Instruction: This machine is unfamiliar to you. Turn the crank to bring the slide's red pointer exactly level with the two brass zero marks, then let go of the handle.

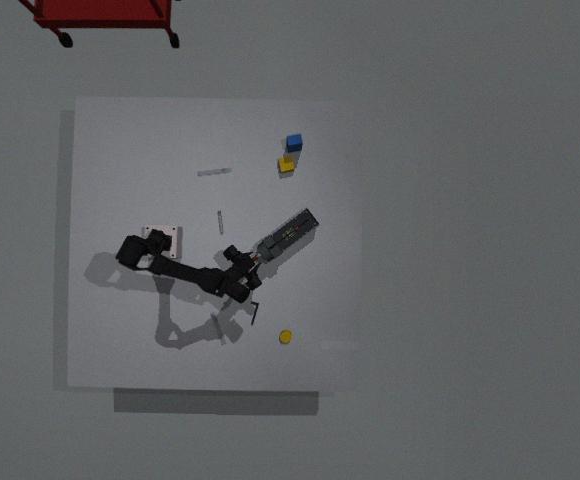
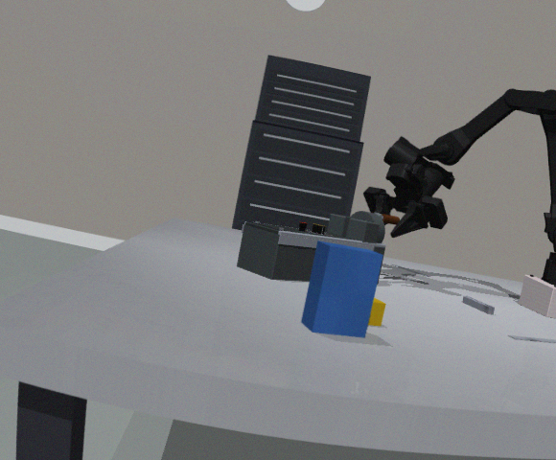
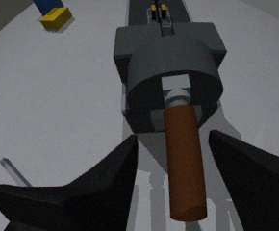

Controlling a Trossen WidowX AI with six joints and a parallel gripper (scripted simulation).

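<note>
Right now my gripper tip is 1 cm past the brown crank handle, 1 cm to the left of it and 3 cm below it. Also, from my gripper tip: red pointer 15 cm ahead, 14 cm to the left, 1 cm below; then black hex key 2 cm ahead, 23 cm to the right, 9 cm below; then yellow block 6 cm ahead, 42 cm to the left, 8 cm below.
</note>
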